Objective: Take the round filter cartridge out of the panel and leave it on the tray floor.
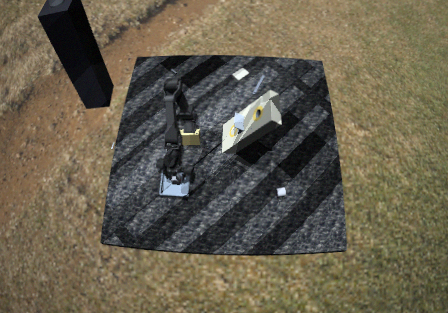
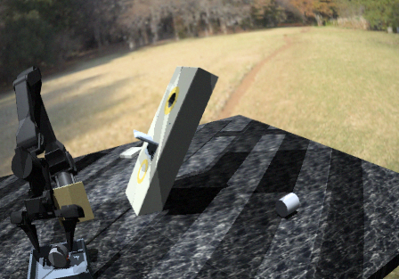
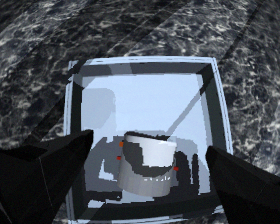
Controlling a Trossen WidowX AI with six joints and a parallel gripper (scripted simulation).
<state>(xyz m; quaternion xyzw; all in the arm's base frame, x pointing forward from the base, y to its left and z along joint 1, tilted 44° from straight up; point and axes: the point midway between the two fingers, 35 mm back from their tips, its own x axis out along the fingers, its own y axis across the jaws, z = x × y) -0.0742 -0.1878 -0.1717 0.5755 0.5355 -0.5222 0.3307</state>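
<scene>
Right now the round filter cartridge is 2 cm to the left of my gripper tip and 2 cm below it. From my gripper tip the other things lie so: cream service panel (40 cm ahead, 25 cm to the left, 12 cm above); then light-blue tray (4 cm below, 1 cm to the right); then flat white block (72 cm to the left, 39 cm ahead, 4 cm below).
</scene>
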